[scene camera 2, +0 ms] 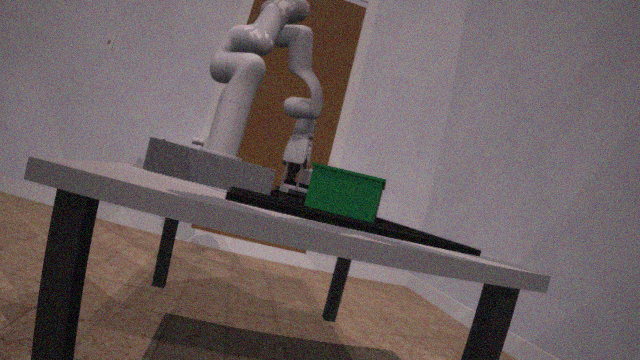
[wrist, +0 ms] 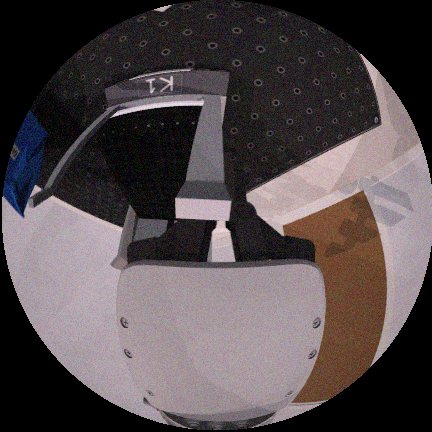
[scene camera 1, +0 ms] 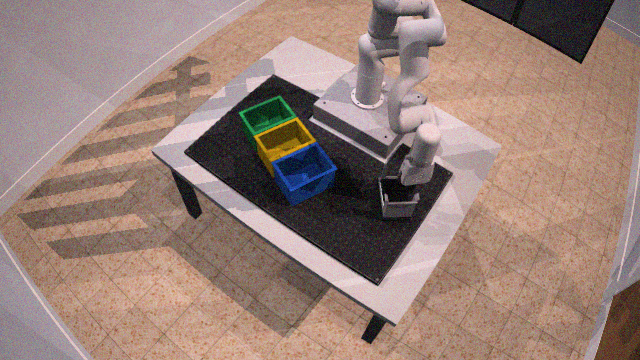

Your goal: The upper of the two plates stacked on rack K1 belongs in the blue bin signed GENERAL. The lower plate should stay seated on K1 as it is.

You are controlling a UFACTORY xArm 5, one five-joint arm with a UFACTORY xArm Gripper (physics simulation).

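Places are measured from the arm's base along level axes (x left, y ahead, z down), in millimetres.
Pixels of known places: gripper, fingertip midpoint: [scene camera 2: 289, 181] [scene camera 1: 409, 189]; arm's base at its link origin: [scene camera 2: 220, 157] [scene camera 1: 367, 98].
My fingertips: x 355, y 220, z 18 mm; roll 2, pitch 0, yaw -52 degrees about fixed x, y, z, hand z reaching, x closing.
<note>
Ahead of a thing's pixels: the offset from my fingertips to its top centre. "*": to the spot under its first point. Level surfaces: height alone.
Rack K1 @[dz -72, dx -25, dy +44 mm] [scene camera 1: 398, 210] [scene camera 2: 293, 188] [wrist: 200, 85] is a grey open frame near the right end of the black mat, with its K1 label in the wrist view. Its inside is very dark, and I cannot tell the two stacked plates apart there. My gripper [scene camera 2: 292, 174] points down at the rack's corner nearest the arm. It is shut with nothing between its fingers. In the wrist view its fingertips are hidden behind a raised grey rack wall; contact cannot be told. The blue bin @[* dz +14, dx -236, dy +219 mm] [scene camera 1: 311, 191] [wrist: 26, 160] stands left of the rack; its sign is unreadable.
The yellow bin @[dz -52, dx -416, dy +158 mm] [scene camera 1: 266, 161] and green bin [scene camera 1: 246, 127] [scene camera 2: 345, 195] stand in a row with the blue bin. The robot's base block [scene camera 1: 350, 127] [scene camera 2: 210, 167] is behind the rack. The black mat @[dz +47 mm] [scene camera 1: 345, 240] lies on the white table @[dz +60 mm] [scene camera 1: 270, 227].
</note>
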